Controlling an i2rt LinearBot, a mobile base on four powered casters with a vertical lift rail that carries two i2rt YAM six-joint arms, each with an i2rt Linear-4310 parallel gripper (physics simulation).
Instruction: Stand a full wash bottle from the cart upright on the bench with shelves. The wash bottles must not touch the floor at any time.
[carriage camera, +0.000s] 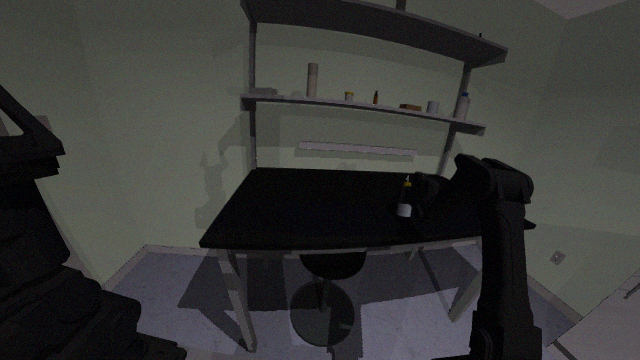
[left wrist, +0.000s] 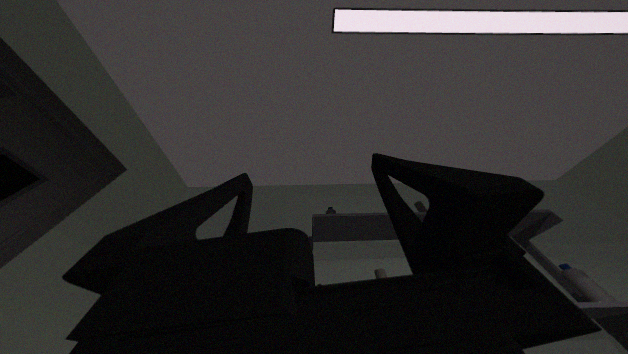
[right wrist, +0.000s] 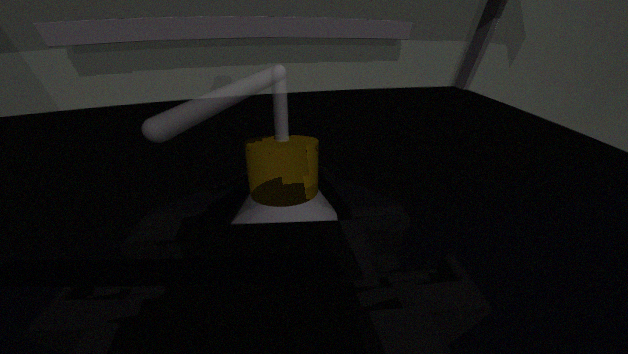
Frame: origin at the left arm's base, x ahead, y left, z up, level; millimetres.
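Seen in the pictures: left gripper, between the fingertips: (left wrist: 309, 170); right gripper, between the fingertips: (carriage camera: 402, 188).
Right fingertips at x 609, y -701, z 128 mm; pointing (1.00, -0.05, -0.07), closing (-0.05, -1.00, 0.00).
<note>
Offsets run from my right fingertips to a thing's top centre. Level surfaces: height alone.
A wash bottle {dy +8, dx -56, dz +72 mm} (carriage camera: 404, 209) (right wrist: 283, 170) with a yellow cap, a bent pale spout and a white lower part is upright over the right part of the black bench top {dz -102 mm} (carriage camera: 300, 200) (right wrist: 475, 150). My right gripper (carriage camera: 411, 196) is shut on the bottle below its cap; its dark fingers are hard to make out in the right wrist view. Whether the bottle's base touches the bench top cannot be told. My left gripper (left wrist: 309, 170) is open and empty, raised at the left of the carriage view, away from the bench. The cart does not show.
Above the bench, the upper shelf (carriage camera: 370, 25) (left wrist: 350, 227) and a lower shelf carry things, among them a tall cylinder {dy +453, dx +298, dz +533 mm} (carriage camera: 312, 80), a brown block {dy -163, dx +423, dz +395 mm} (carriage camera: 410, 107) and a blue-capped bottle {dy -539, dx +430, dz +533 mm} (carriage camera: 462, 107) (left wrist: 582, 284). A stool (carriage camera: 322, 312) stands under the bench.
</note>
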